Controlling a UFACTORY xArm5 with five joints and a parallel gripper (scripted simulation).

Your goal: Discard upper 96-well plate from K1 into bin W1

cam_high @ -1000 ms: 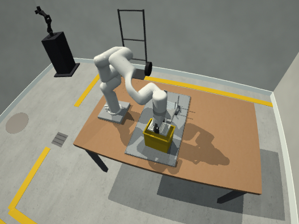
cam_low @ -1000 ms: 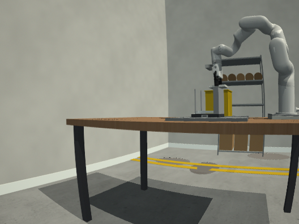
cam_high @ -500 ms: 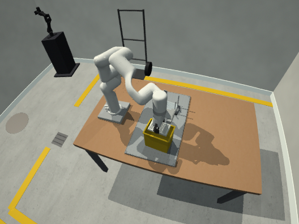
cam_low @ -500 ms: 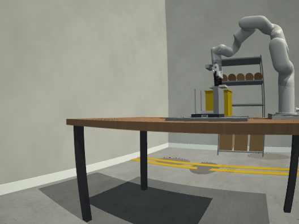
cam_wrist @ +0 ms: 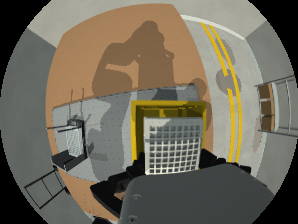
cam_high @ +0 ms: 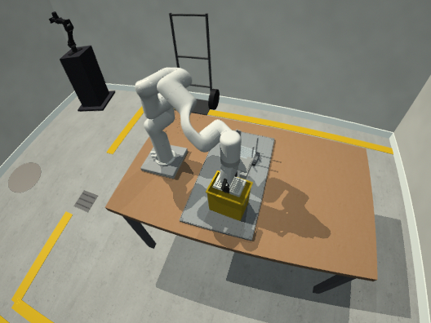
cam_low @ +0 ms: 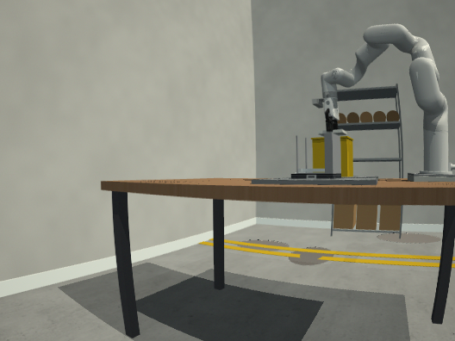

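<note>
Right now the white 96-well plate is 1 cm below my hand. Also, from my hand: yellow plastics bin: 13 cm below.
</note>
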